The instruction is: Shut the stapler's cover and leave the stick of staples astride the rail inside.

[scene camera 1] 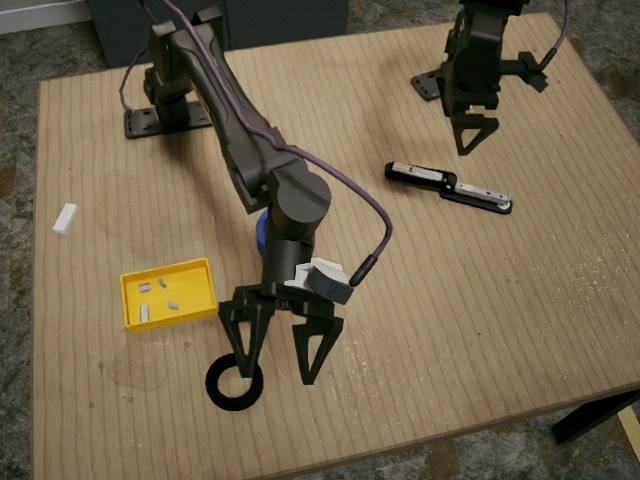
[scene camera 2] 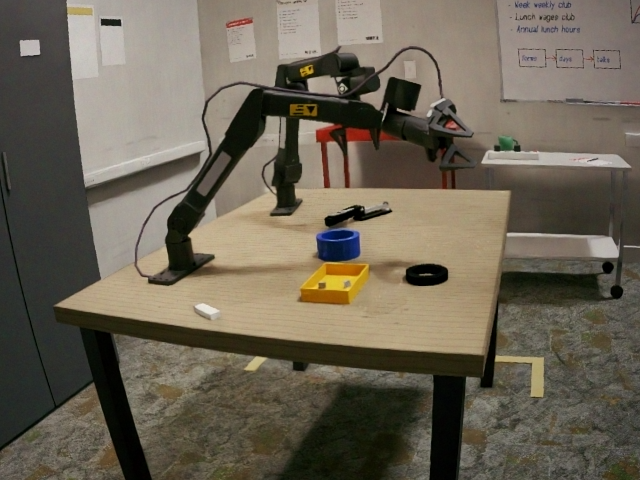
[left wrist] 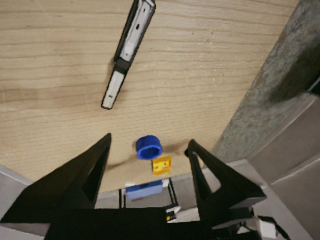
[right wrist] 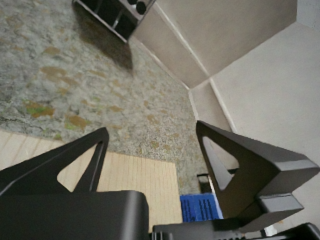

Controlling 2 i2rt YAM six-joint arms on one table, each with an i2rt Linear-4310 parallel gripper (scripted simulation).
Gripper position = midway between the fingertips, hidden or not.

I see my left gripper (scene camera 1: 455,135), my right gripper (scene camera 1: 278,381) and a black stapler (scene camera 1: 486,199).
The black stapler is seen too in scene camera 2 (scene camera 2: 362,216). My left gripper is seen too in the left wrist view (left wrist: 152,139). My right gripper also shows in scene camera 2 (scene camera 2: 474,150) and in the right wrist view (right wrist: 152,128). The right wrist view misses the black stapler: it is out of frame.
